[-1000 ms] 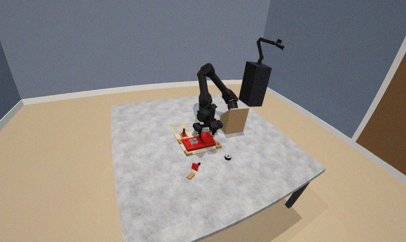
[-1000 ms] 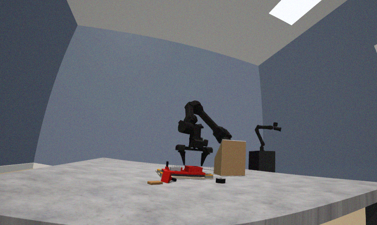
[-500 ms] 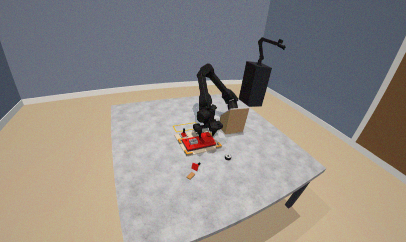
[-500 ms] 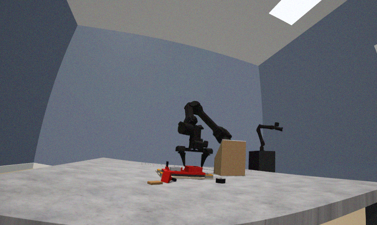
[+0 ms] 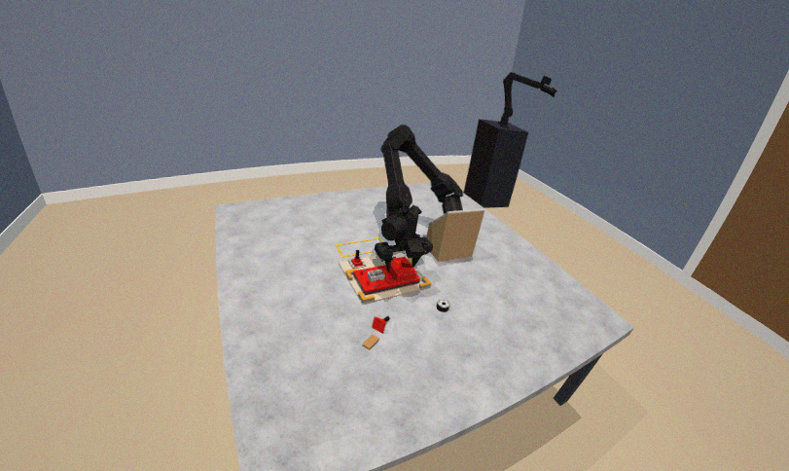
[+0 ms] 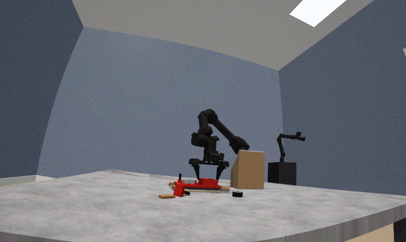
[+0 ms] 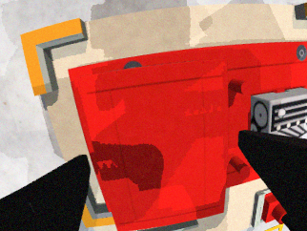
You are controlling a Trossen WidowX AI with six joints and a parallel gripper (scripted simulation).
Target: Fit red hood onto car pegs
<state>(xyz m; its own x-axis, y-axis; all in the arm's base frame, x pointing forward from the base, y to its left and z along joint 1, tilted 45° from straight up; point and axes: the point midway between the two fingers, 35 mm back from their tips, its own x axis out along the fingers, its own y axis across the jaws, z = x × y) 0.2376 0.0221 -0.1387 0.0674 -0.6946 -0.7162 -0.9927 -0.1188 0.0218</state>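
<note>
Now: gripper tip right at the red hood. Also, from my gripper tip: black wheel 90 mm behind, 170 mm to the left, 30 mm below; then grey engine block 90 mm ahead, 20 mm to the left, 20 mm below; then tan block 170 mm ahead, 270 mm to the left, 40 mm below.
</note>
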